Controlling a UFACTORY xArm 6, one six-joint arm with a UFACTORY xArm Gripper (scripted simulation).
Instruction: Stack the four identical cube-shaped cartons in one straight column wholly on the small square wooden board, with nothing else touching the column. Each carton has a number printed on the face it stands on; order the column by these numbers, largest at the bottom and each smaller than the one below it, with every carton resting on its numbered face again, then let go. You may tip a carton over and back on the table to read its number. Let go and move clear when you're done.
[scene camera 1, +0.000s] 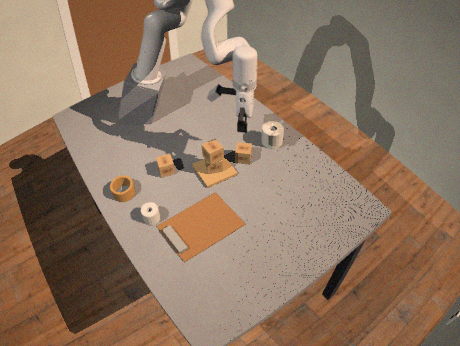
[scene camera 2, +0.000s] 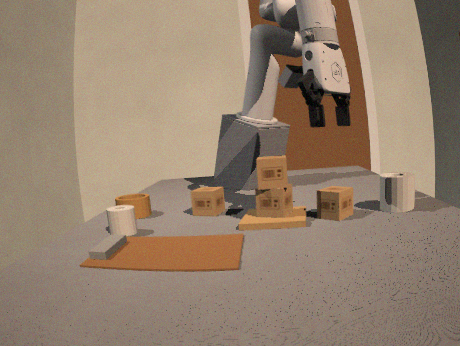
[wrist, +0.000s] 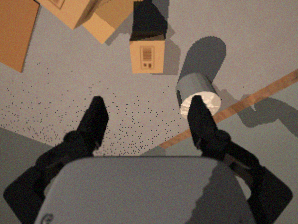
Note:
In view: my gripper (scene camera 2: 331, 126), a carton (scene camera 2: 335, 203), a flat mat (scene camera 2: 212, 252), a small white roll (scene camera 2: 121, 219), a white roll (wrist: 192, 84), a carton (scene camera 2: 206, 201), a carton (scene camera 2: 271, 171) and a carton (scene camera 2: 273, 203).
The flat mat is seen too in scene camera 1 (scene camera 1: 200, 226). My gripper also shows in scene camera 1 (scene camera 1: 243, 123) and in the wrist view (wrist: 147, 106). The wrist view does not show the small white roll: it is out of frame.

